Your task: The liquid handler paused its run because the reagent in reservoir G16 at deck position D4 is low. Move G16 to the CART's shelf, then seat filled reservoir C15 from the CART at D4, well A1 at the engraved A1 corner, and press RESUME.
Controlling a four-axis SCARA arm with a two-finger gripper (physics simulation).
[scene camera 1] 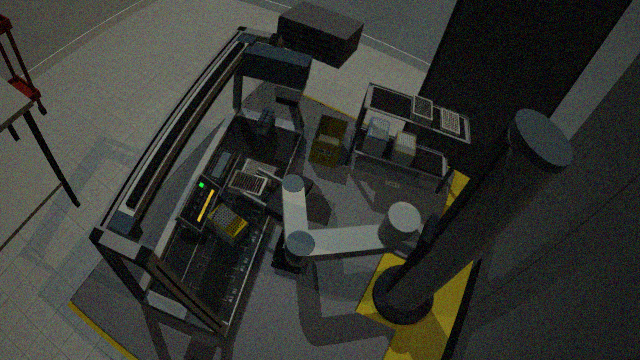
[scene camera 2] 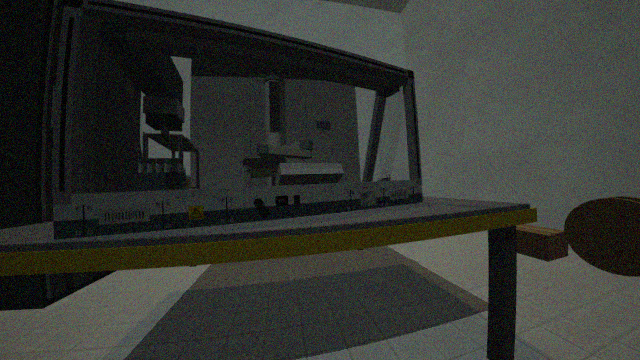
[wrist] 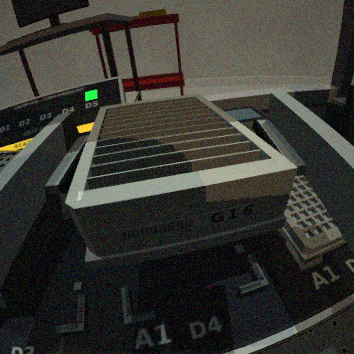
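Pixels of known places: gripper, fingertip midpoint: (scene camera 1: 249, 180) (scene camera 2: 261, 167) (wrist: 169, 115); arm's base, origin of the base link: (scene camera 1: 403, 295).
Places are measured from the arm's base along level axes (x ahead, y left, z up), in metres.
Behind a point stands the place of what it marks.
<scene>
Reservoir G16 (scene camera 1: 248, 184) {y -0.030, x 0.691, z 0.151 m} (wrist: 175, 220) {y -0.036, x 0.630, z 0.157 m} is a pale, slatted-top box, raised above the dark deck in the wrist view. My gripper (wrist: 169, 115) {y -0.034, x 0.691, z 0.170 m} is shut on it, with one finger on each long side. Below and in front, the deck position D4 (wrist: 180, 285) {y -0.031, x 0.642, z 0.071 m} shows corner brackets and engraved A1 and D4. The cart (scene camera 1: 390, 100) {y -0.536, x 0.386, z 0.363 m} stands at the upper right in scene camera 1. Its lower shelf holds a bluish box (scene camera 1: 377, 132) {y -0.490, x 0.384, z 0.216 m} and a pale box (scene camera 1: 405, 145) {y -0.533, x 0.258, z 0.183 m}; which is C15 cannot be told. The deck display (scene camera 1: 190, 212) {y 0.184, x 0.803, z 0.146 m} (wrist: 110, 100) {y 0.043, x 0.828, z 0.143 m} shows green by D5 and a yellow bar. RESUME is not legible.
A gridded plate (scene camera 1: 262, 166) {y -0.174, x 0.717, z 0.085 m} (wrist: 310, 212) {y -0.143, x 0.688, z 0.080 m} sits beside G16 and a yellow rack (scene camera 1: 227, 221) {y 0.134, x 0.674, z 0.140 m} on its other side. The handler's frame (scene camera 1: 237, 92) {y -0.353, x 0.971, z 0.221 m} (scene camera 2: 413, 135) {y 0.525, x 0.810, z 0.264 m} surrounds the deck. A yellow bin (scene camera 1: 327, 145) {y -0.375, x 0.539, z 0.138 m} stands between deck and cart. Two plates lie on the cart's top.
</scene>
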